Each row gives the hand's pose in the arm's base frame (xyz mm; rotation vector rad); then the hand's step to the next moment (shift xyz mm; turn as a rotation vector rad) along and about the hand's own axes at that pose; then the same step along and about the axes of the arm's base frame.
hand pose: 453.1 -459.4 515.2 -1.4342 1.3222 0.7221
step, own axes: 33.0 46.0 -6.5 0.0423 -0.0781 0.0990
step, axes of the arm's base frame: -38.0 -12.3 -40.7 0.1036 0.0685 -0.0477
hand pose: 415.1 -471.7 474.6 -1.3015 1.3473 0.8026
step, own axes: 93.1 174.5 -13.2 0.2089 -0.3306 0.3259
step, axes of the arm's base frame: -158.0 -4.8 -119.5 0.4217 0.1938 -0.2093
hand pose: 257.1 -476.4 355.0 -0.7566 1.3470 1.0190
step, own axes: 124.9 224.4 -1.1 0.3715 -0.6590 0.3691
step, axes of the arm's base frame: -212.3 107.4 -96.8 0.7277 0.1258 -0.4039
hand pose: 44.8 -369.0 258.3 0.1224 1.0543 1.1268
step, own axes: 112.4 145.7 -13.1 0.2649 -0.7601 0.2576
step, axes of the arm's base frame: -104.8 151.8 4.8 0.7107 -0.0507 -0.4545
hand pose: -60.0 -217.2 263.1 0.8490 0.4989 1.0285
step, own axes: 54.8 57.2 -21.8 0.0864 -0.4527 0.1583
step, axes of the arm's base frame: -21.6 71.4 34.3 0.3947 -0.0957 -0.2693
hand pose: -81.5 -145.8 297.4 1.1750 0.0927 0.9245
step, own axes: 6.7 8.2 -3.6 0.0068 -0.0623 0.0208
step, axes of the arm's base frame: -2.2 7.7 7.8 0.0505 -0.0158 -0.0395
